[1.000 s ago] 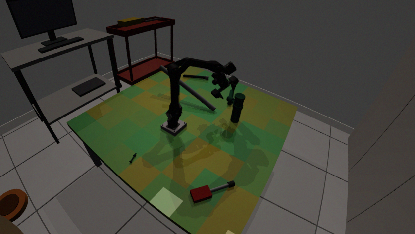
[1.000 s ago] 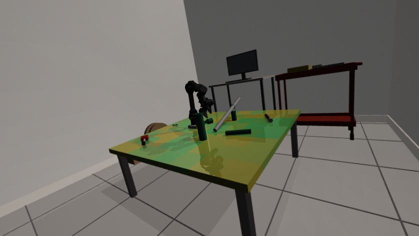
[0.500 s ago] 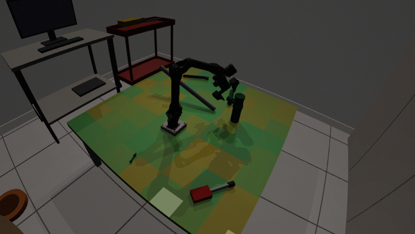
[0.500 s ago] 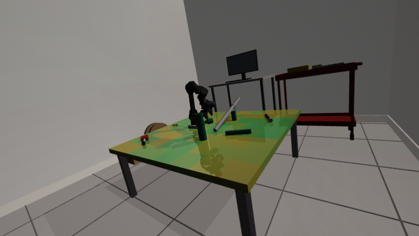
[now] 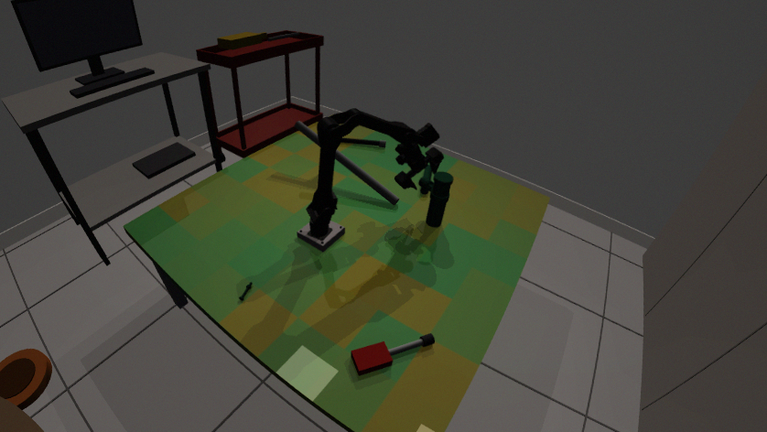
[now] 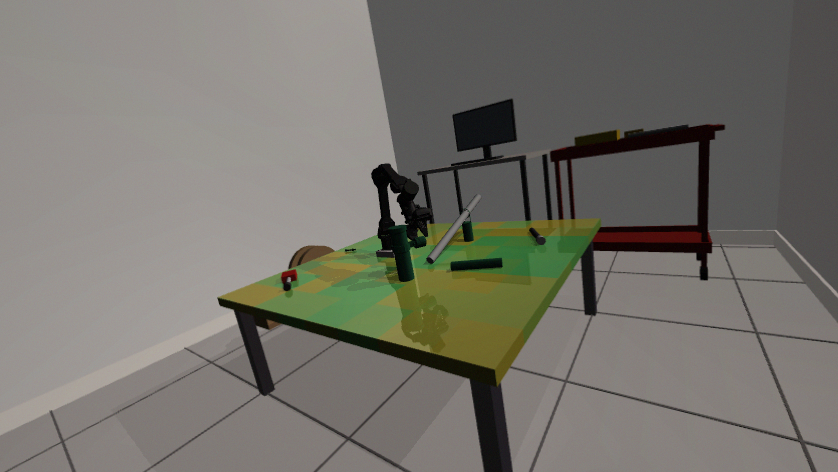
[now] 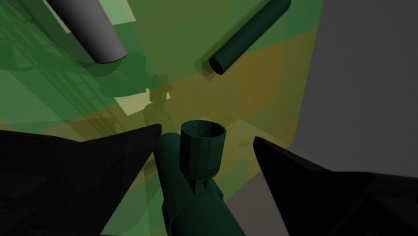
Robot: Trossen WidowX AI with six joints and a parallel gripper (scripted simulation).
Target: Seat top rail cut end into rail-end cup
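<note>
Right now the rail-end cup is 2 cm to the right of my gripper tip and 2 cm behind it. Round my gripper tip: loop cap post 44 cm to the left, 2 cm below, 1 cm ahead; then bolt 67 cm behind, 30 cm to the left, 12 cm below; then dark green cylinder 19 cm ahead, 11 cm below, 4 cm to the left.
</note>
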